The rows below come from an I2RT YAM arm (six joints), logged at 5 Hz.
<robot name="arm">
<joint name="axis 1" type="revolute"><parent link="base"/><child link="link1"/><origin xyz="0 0 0.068" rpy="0 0 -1.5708"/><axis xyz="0 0 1"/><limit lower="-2.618" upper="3.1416"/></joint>
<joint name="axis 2" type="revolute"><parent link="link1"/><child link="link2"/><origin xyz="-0.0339 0.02 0.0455" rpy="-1.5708 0 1.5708"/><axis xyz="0 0 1"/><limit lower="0" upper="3.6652"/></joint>
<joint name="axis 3" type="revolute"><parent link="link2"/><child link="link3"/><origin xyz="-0.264 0 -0.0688" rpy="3.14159 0 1.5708"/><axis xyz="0 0 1"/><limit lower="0" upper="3.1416"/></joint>
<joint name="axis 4" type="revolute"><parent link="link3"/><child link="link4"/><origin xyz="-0.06 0.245 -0.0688" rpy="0 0 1.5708"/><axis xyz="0 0 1"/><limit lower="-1.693" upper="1.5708"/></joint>
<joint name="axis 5" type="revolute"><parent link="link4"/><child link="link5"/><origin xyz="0.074 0.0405 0.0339" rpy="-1.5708 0 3.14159"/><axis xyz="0 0 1"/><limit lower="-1.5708" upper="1.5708"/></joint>
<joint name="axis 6" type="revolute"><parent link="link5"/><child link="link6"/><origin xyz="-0.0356 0 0.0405" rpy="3.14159 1.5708 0"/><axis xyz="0 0 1"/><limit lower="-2.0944" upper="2.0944"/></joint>
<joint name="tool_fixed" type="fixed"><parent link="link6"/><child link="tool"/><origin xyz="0 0 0" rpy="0 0 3.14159"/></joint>
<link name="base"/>
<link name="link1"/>
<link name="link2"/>
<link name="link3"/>
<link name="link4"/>
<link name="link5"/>
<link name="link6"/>
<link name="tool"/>
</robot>
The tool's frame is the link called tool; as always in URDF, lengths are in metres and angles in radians.
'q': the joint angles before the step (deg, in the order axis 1, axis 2, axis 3, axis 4, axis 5, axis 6). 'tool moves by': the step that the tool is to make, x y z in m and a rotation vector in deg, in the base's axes. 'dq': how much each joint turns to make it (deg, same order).
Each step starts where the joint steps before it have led.
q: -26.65 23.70 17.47 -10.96 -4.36 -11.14
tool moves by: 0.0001 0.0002 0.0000 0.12 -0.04 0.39
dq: -0.02 0.01 0.01 -0.01 -0.43 0.00
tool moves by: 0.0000 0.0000 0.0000 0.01 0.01 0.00
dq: 0.00 0.00 0.01 -0.01 0.00 0.00
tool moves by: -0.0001 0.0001 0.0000 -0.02 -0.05 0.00
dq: 0.03 -0.07 -0.03 0.01 0.02 0.01
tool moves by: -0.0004 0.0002 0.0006 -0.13 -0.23 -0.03
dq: 0.01 -0.24 0.02 0.00 0.04 0.00
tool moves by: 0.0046 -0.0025 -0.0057 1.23 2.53 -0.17
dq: -0.04 2.85 -0.01 0.05 0.14 0.01
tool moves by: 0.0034 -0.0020 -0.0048 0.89 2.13 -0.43
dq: 0.01 2.27 0.00 -0.03 0.47 0.01
